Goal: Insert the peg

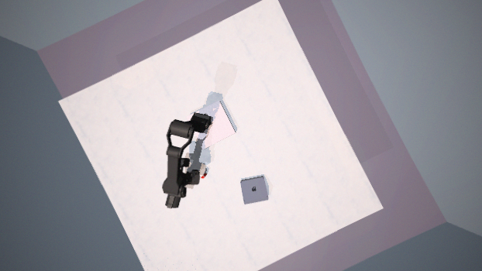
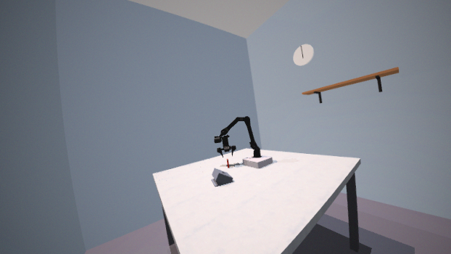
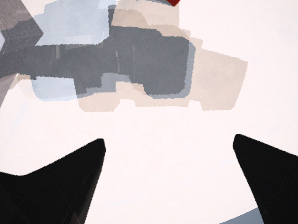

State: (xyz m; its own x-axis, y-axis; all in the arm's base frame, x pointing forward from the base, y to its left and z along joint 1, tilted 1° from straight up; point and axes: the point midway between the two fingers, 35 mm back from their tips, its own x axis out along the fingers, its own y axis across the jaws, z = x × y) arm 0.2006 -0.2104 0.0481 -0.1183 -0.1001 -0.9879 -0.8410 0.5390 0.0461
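Now: gripper tip 60 mm short of the red peg, 80 mm to the right of it and 20 mm above it. The rest, counted from my gripper tip: grey sloped panel (250 mm ahead, 280 mm to the left, 40 mm below).
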